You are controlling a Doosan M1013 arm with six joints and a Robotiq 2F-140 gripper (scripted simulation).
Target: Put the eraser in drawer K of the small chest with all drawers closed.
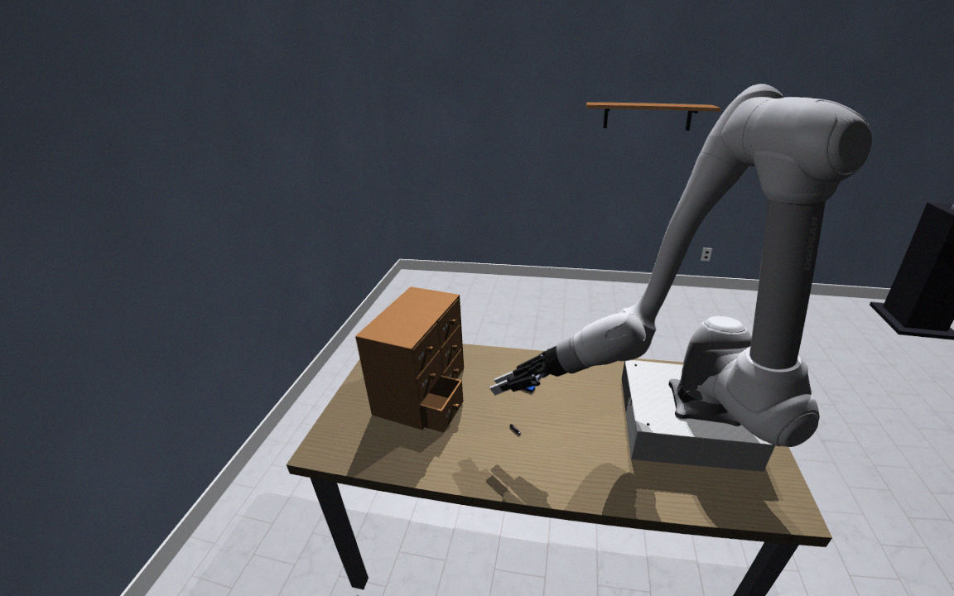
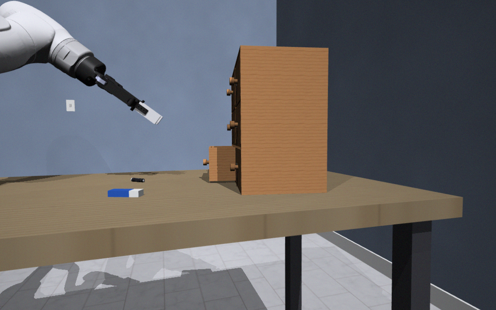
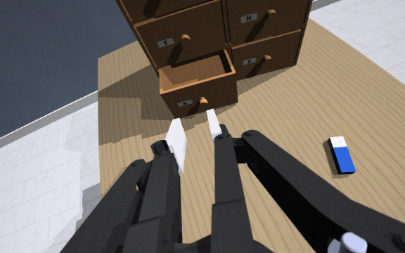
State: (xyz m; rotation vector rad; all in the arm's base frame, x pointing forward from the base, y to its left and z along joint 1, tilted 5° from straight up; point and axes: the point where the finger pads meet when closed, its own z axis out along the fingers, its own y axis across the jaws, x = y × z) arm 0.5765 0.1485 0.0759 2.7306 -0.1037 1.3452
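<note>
Right now my hand is 22 cm to the left of the eraser, 18 cm above it and 2 cm past it. From my hand the other things lie so: drawer 25 cm ahead, 16 cm below, 3 cm to the right; small black cylinder 18 cm below, 3 cm behind, 1 cm to the right.
</note>
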